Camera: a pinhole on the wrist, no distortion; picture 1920 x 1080 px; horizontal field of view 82.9 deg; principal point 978.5 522.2 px. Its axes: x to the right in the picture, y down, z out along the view. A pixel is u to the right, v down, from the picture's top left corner.
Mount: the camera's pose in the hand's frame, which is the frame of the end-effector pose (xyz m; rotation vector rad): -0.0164 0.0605 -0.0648 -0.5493 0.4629 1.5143
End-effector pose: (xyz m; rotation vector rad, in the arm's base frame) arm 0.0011 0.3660 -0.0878 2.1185 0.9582 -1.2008
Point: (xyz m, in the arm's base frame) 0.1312 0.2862 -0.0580
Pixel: 1583 339
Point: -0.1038 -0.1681 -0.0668
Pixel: 665 907
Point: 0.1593 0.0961 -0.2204
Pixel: 1081 117
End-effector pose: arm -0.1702 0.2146 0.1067 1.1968 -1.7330 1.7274
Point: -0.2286 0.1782 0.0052
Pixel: 796 680
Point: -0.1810 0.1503 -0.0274
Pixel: 531 976
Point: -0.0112 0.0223 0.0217
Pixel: outside the picture
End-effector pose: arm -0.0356 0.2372 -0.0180 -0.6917 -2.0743 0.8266
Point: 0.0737 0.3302 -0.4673
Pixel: 1541 1046
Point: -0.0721 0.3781 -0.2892
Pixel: 1255 431
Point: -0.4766 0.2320 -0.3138
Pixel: 352 198
